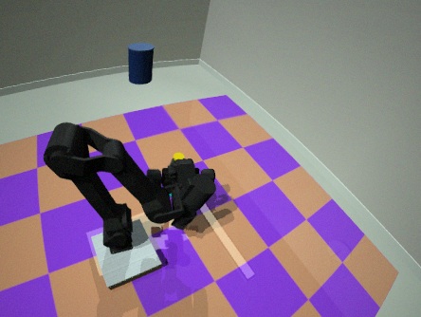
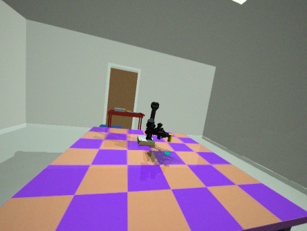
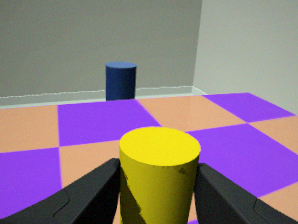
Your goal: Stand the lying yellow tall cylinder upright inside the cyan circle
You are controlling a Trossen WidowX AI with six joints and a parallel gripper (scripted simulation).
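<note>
My gripper tip is 160 mm above the cyan circle. Also, from my gripper tip: yellow tall cylinder 20 mm below.
</note>
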